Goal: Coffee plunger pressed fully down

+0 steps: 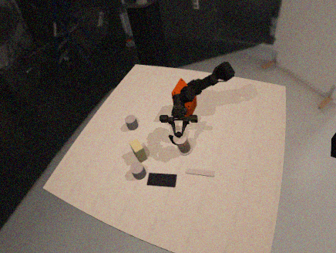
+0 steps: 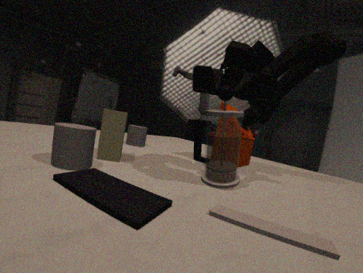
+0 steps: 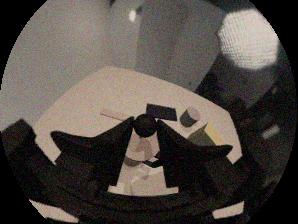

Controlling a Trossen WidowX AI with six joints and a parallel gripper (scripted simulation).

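The coffee press is 9 cm below my gripper tip, 3 cm behind it and 2 cm to the right of it. Also, from my gripper tip: yellow block (21 cm to the right, 12 cm below, 10 cm ahead); then flat black slab (18 cm below, 18 cm ahead, 2 cm to the right).
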